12 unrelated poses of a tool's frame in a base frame.
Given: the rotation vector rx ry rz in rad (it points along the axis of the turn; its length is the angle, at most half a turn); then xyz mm.
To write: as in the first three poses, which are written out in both.
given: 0.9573 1.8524 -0.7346 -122 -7 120
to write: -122 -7 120 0.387 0.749 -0.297 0.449
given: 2.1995 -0.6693 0.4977 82 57 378
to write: 82 57 378 0.863 -0.263 0.195 0.384
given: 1.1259 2.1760 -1.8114 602 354 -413
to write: 602 354 -413 0.369 0.713 -0.594 0.047
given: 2.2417 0.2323 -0.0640 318 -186 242
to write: 318 -186 242 0.898 0.093 -0.026 0.429
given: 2.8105 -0.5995 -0.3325 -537 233 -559
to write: -537 233 -559 0.964 -0.206 -0.114 0.124
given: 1.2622 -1.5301 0.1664 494 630 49
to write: 494 630 49 0.532 -0.645 0.070 0.544
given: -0.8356 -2.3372 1.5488 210 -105 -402
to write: 210 -105 -402 -0.284 -0.794 0.526 0.108
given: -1.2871 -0.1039 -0.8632 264 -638 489
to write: 264 -638 489 -0.581 -0.047 -0.390 0.713
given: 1.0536 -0.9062 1.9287 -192 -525 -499
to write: -192 -525 -499 0.411 -0.354 0.753 0.373
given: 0.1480 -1.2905 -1.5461 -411 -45 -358
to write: -411 -45 -358 0.062 -0.541 -0.648 0.532
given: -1.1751 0.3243 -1.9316 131 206 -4
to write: 131 206 -4 -0.468 0.129 -0.769 0.416
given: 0.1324 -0.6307 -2.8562 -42 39 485
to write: -42 39 485 0.045 -0.214 -0.970 0.107
